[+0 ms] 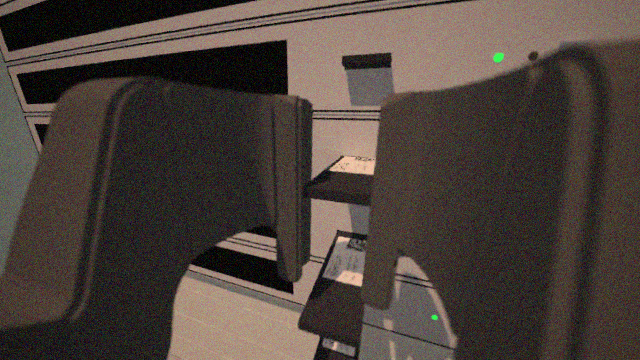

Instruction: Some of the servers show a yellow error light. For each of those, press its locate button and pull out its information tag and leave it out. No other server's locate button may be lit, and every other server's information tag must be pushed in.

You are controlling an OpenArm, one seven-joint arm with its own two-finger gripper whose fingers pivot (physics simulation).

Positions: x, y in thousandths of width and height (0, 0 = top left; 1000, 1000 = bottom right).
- my gripper: 535, 543
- information tag: 523, 862
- information tag: 546, 499
